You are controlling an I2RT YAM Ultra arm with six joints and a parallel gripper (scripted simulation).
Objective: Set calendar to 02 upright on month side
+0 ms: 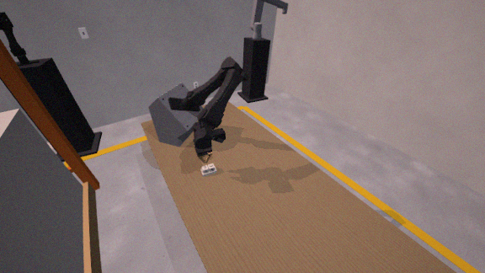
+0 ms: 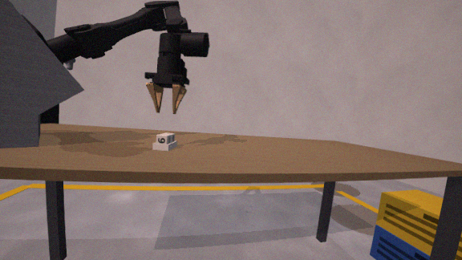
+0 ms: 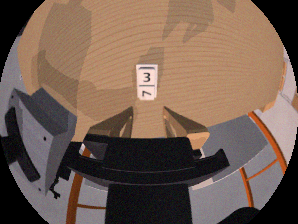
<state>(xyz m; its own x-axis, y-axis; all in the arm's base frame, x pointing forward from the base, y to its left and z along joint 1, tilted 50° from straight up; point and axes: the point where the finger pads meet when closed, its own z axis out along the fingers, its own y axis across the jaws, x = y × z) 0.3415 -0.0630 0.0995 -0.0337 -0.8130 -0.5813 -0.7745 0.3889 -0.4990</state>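
Now: the small white tray 10 cm below my hand and 1 cm to the left of it.
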